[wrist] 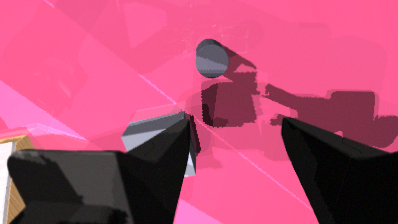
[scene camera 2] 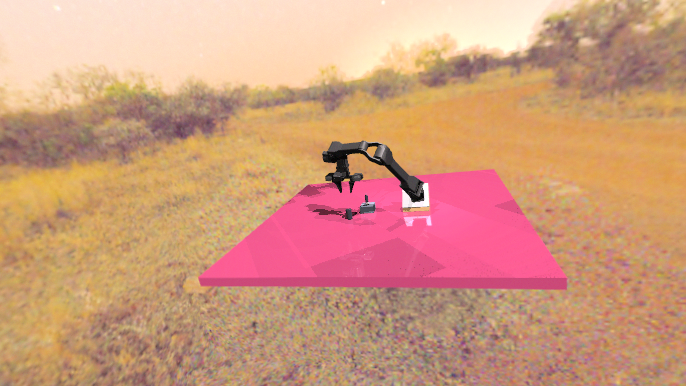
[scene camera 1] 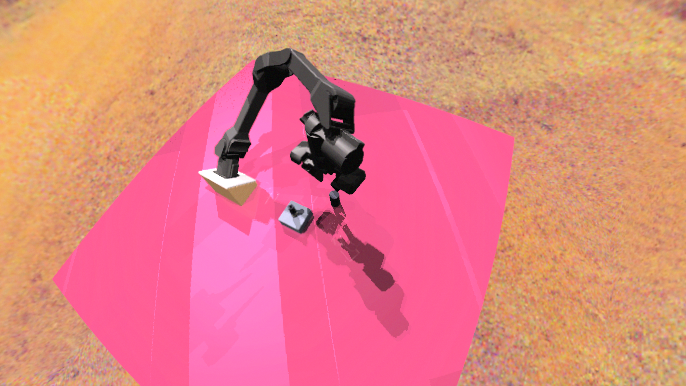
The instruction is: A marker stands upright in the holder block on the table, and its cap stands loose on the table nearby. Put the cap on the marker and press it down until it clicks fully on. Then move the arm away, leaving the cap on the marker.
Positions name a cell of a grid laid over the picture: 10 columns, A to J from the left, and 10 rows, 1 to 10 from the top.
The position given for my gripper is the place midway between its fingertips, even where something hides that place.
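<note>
A dark marker cap (wrist: F3) is there for me to see. So is my gripper (scene camera 1: E5), and the wrist view gives me the gripper again, at (wrist: F6).
</note>
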